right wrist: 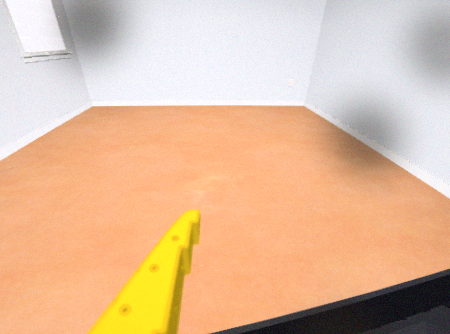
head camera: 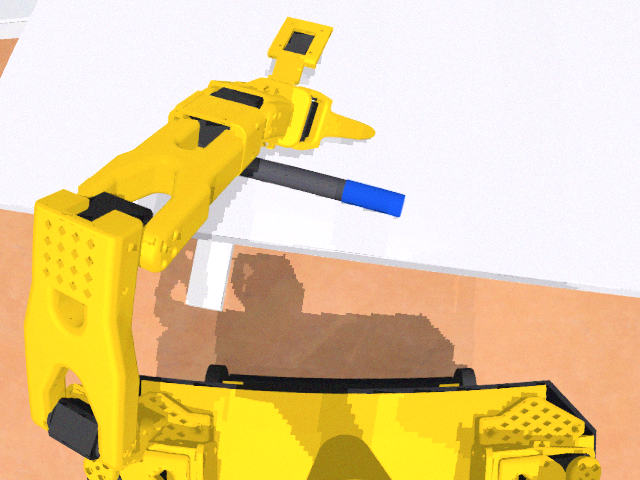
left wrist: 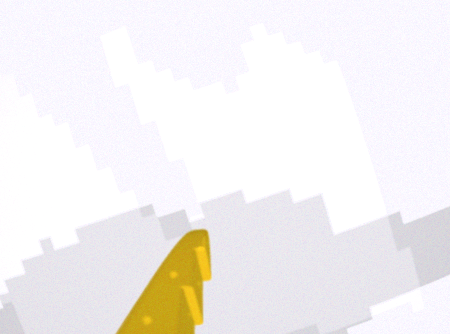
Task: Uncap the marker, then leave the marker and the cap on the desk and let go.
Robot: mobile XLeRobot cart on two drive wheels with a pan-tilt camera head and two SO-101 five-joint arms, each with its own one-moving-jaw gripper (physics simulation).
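Frame: origin at the left arm's base, x ahead, y left, z up, level; centimetres.
Seen in the pictures: left hand at its tool point: [left wrist: 208, 247]; right hand at its tool point: [right wrist: 199, 222]; left arm's base at its link origin: [head camera: 137, 458]; right arm's base at its link origin: [head camera: 546, 464].
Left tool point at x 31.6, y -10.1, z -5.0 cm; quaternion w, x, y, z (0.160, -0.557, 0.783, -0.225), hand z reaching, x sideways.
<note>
Offsets run from my left tool point to a thing's middle. Level surfaces: height alone.
The marker @[dx -7.6, dy -1.7, dz +0.5 cm] [head camera: 299, 177] has a dark grey barrel and lies on the white desk @[dz -0.5 cm] [head camera: 491, 129] [left wrist: 280, 125]. Its blue cap @[dx -9.1, dy -7.3, dz +0.5 cm] [head camera: 373, 197] is on the barrel's right end, in line with it. The marker's left end is hidden under my left arm. My left gripper [head camera: 361, 130] [left wrist: 199, 242] is open and empty, farther up the picture than the marker and apart from it. One notched jaw shows in the left wrist view, where the marker does not show. My right gripper [right wrist: 192, 222] is open, away from the desk, over the floor.
The desk's near edge [head camera: 413, 264] runs across below the marker. A white desk leg [head camera: 209, 273] stands under it at the left. The yellow cart top [head camera: 258, 418] is at the bottom. The right wrist view shows orange floor @[dz -72.4 cm] [right wrist: 275, 200] and pale walls [right wrist: 200, 50].
</note>
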